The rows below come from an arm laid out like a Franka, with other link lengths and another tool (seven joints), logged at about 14 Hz.
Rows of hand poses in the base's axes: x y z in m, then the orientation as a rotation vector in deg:
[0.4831 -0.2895 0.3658 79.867 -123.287 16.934]
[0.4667 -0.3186 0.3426 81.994 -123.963 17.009]
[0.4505 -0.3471 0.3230 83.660 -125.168 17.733]
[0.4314 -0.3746 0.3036 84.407 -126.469 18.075]
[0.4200 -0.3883 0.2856 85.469 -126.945 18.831]
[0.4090 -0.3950 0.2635 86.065 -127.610 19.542]
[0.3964 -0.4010 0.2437 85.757 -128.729 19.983]
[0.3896 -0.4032 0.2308 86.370 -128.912 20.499]
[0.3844 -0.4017 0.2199 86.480 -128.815 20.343]
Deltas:
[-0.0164 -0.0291 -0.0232 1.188 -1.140 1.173]
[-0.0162 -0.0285 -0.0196 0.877 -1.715 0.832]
[-0.0191 -0.0275 -0.0194 0.734 -1.339 0.136]
[-0.0114 -0.0137 -0.0180 0.269 -1.021 0.666]
[-0.0110 -0.0067 -0.0221 0.191 -1.000 0.299]
[-0.0126 -0.0060 -0.0198 0.176 -0.934 -0.459]
[-0.0068 -0.0022 -0.0129 0.069 -0.561 0.422]
[-0.0052 0.0015 -0.0109 0.079 0.112 0.074]

